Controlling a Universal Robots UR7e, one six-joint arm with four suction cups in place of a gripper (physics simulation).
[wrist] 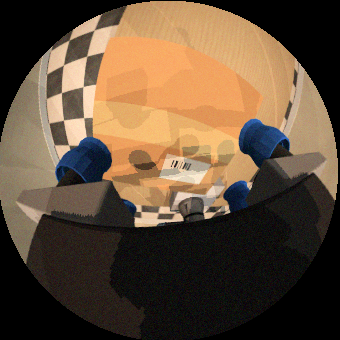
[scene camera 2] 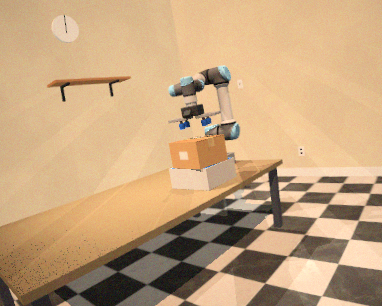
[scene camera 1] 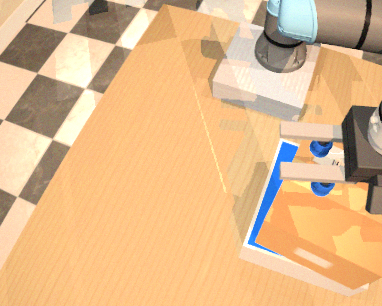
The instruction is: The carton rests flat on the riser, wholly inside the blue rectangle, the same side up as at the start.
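Observation:
The orange-brown carton [scene camera 1: 320, 215] [scene camera 2: 185, 156] [wrist: 175, 70] sits on the white riser [scene camera 1: 265, 259] [scene camera 2: 189, 179] and looks flat. It is turned slightly against the riser. The blue rectangle [scene camera 1: 270, 197] shows as a strip along the carton's left side and a short piece at its near left corner. Further right along the near edge, the carton's lower edge covers the blue and reaches the riser's rim in scene camera 1. The right part is cut off there. My suction gripper [scene camera 1: 321, 168] [scene camera 2: 195, 123] [wrist: 175, 150] is open, its blue cups above the carton top with a gap between.
The arm's base stands on a grey block [scene camera 1: 265, 85] on the wooden table [scene camera 1: 150, 175] [scene camera 2: 110, 215], behind the riser. A white barcode label [wrist: 185, 168] shows on the carton. A wall shelf [scene camera 2: 90, 81] and a clock [scene camera 2: 65, 28] are at the left in scene camera 2.

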